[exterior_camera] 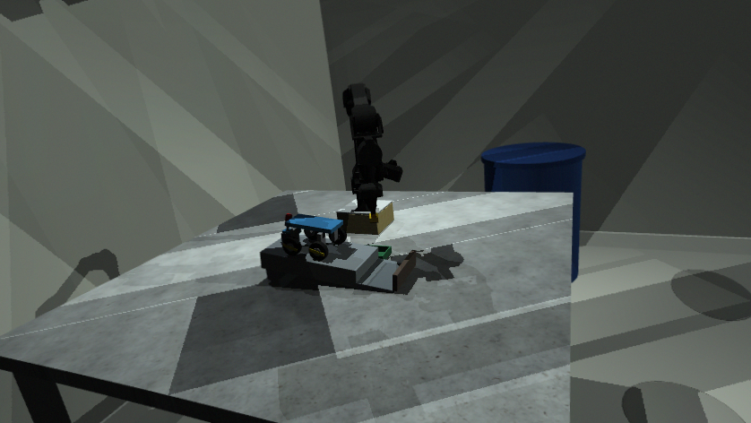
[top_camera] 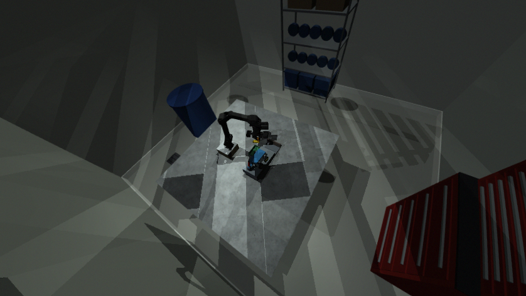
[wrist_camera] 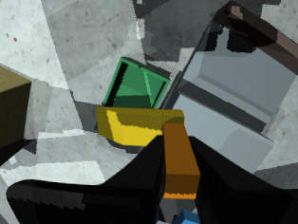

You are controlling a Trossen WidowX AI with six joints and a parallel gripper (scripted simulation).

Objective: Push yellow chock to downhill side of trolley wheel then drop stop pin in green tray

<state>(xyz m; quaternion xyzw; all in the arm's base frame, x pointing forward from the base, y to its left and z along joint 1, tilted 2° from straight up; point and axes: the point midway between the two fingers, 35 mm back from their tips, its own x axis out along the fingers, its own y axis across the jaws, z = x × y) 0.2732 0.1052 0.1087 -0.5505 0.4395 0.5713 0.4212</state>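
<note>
My gripper tip is now 2 cm past the yellow chock, 1 cm to the left of it and 1 cm above it. The rest, counted from my gripper tip: brown stop board (10 cm ahead, 10 cm to the left, 12 cm below); then trolley (6 cm ahead, 16 cm to the right, 4 cm below); then green tray (4 cm behind, 4 cm to the right, 16 cm below).
</note>
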